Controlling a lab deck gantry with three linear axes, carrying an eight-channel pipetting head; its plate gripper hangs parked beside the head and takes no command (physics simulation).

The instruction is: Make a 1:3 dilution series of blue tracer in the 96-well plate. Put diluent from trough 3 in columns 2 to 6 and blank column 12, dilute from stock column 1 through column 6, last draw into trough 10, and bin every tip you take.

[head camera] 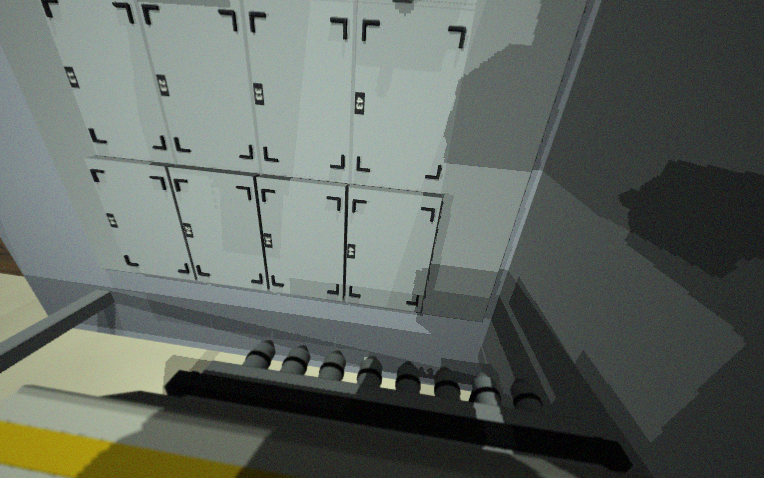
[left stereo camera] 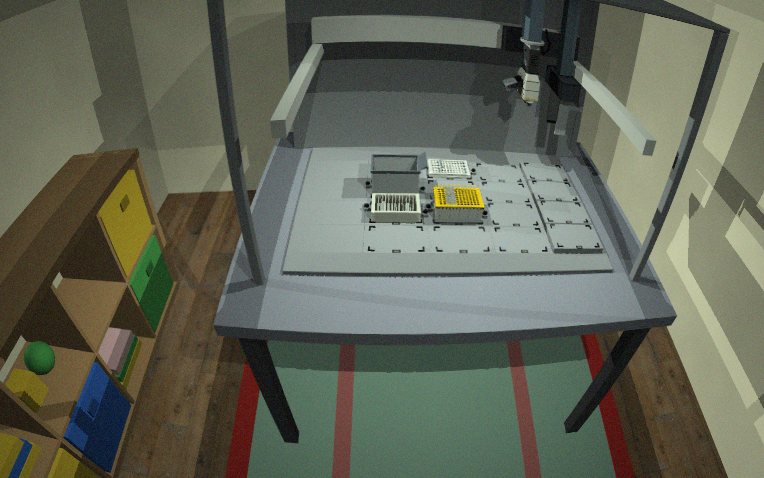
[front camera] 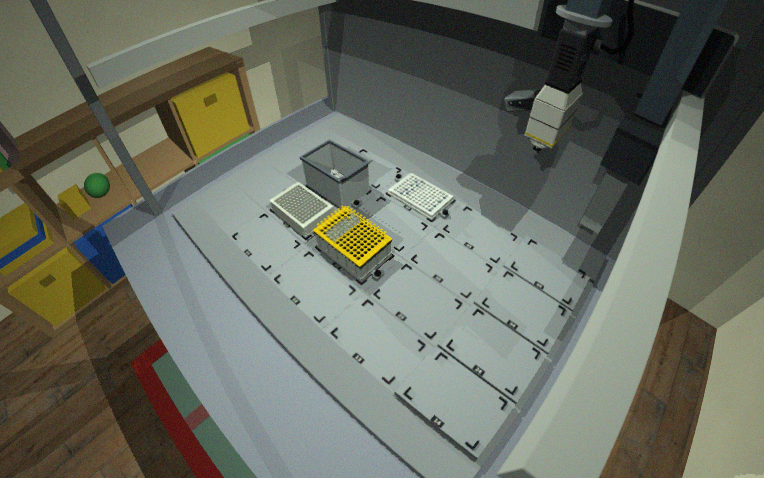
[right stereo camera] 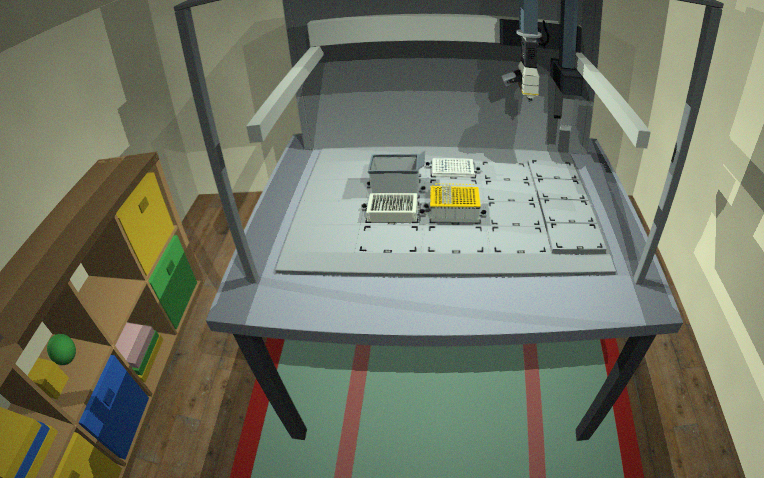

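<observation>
The pipetting head [front camera: 554, 115] [left stereo camera: 529, 84] [right stereo camera: 529, 81] hangs high at the back right, away from the labware. Its nozzles [head camera: 369, 372] are bare in the head view. My parked gripper [left stereo camera: 555, 127] [right stereo camera: 561, 126] hangs right of it, fingers apart and empty. The 96-well plate [front camera: 419, 210] [left stereo camera: 449, 175] [right stereo camera: 452, 173] lies at the back; some wells look bluish, but the columns are too small to read. The trough block [front camera: 287, 217] [left stereo camera: 396, 216] [right stereo camera: 392, 215] stands front left; liquid levels are unreadable. The yellow tip rack [front camera: 343, 262] [left stereo camera: 459, 215] [right stereo camera: 455, 213] has several emptied columns.
The grey waste bin [front camera: 321, 180] [left stereo camera: 395, 181] [right stereo camera: 394, 181] stands behind the trough block, left of the plate, with pale tips [front camera: 336, 173] inside. Its walls rise above the neighbouring labware. Side rails [left stereo camera: 614, 107] [right stereo camera: 611, 101] and frame posts [left stereo camera: 233, 140] [right stereo camera: 216, 140] border the deck.
</observation>
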